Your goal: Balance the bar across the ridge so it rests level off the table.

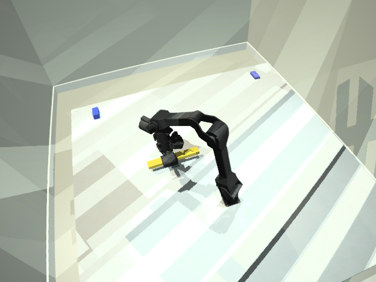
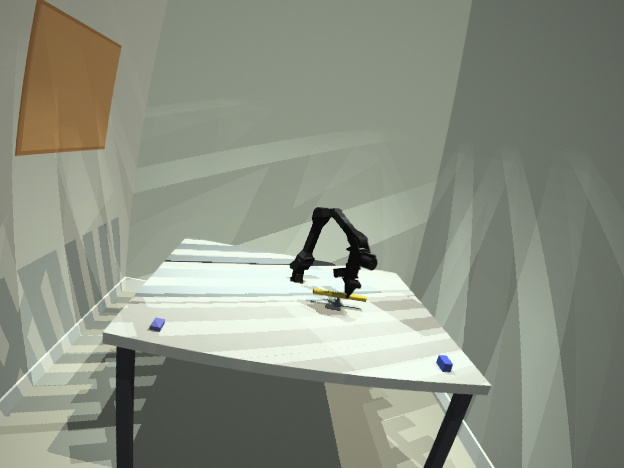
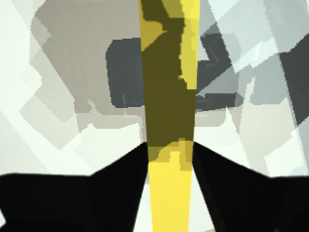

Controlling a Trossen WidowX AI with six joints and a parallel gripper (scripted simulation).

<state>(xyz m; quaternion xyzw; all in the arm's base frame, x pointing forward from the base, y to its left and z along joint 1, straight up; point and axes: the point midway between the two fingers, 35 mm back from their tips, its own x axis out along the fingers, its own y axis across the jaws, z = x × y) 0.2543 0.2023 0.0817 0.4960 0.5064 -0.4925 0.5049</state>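
Right now my gripper tip is 3 cm to the left of the bar.
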